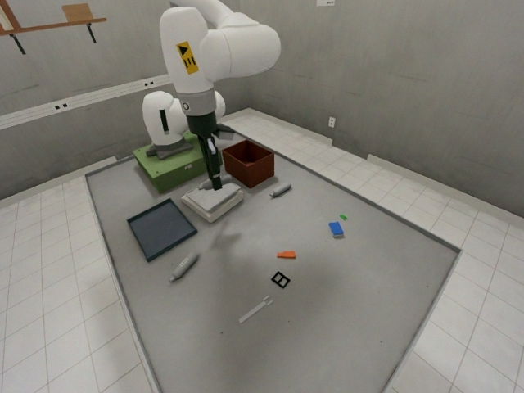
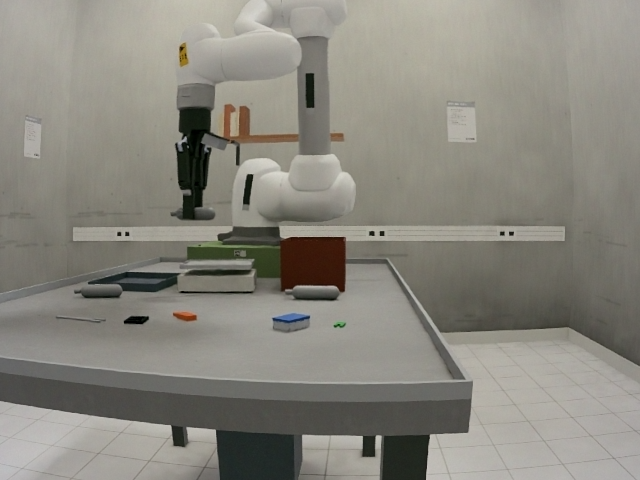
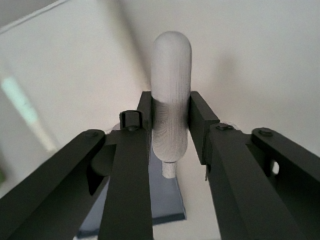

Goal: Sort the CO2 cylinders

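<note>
My hand is 11 cm past the scale plate, 2 cm to the right of it and 15 cm above it. Round my hand: grey CO2 cylinder: 1 cm behind, 2 cm to the right, 3 cm below; then white scale: 13 cm behind, 2 cm to the left, 17 cm below; then dark blue tray: 13 cm behind, 21 cm to the right, 20 cm below.
</note>
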